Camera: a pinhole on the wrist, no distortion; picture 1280 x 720 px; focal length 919.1 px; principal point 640.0 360.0 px. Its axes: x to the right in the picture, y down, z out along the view. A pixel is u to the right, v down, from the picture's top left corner.
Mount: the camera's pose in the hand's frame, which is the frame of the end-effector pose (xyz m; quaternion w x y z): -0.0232 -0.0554 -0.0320 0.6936 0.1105 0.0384 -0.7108
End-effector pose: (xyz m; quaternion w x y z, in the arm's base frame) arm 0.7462 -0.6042 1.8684 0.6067 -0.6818 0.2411 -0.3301
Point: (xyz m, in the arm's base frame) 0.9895 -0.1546 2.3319
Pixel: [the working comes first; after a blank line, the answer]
In the camera's frame: 0.3381 -0.0050 0.5792

1176 352
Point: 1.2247 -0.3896 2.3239
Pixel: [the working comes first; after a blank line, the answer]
In the camera's frame: 0.2718 0.3196 0.5505

outside the picture
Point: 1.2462 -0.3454 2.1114
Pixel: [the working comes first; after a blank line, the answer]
In the camera's frame: 0.0608 0.2668 0.5670

outside the picture
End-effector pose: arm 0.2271 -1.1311 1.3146 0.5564 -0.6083 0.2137 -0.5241
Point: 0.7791 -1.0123 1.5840
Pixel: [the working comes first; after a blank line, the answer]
In the camera's frame: -0.0900 0.2900 0.5829

outside the picture
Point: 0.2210 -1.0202 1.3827
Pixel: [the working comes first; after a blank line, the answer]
In the camera's frame: 0.0211 -0.0349 0.0990

836 36
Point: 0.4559 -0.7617 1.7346
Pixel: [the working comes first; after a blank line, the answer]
In the camera's frame: 0.2495 0.0209 0.5355

1068 396
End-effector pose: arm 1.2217 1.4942 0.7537 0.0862 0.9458 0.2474 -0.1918
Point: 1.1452 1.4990 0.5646
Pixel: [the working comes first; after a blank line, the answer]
In the camera's frame: -0.0485 0.0627 0.2172

435 625
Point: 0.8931 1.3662 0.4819
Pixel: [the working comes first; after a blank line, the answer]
In the camera's frame: -0.0685 -0.1436 0.4295

493 53
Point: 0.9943 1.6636 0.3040
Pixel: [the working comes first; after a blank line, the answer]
In the camera's frame: 0.1297 0.1506 0.4971

880 638
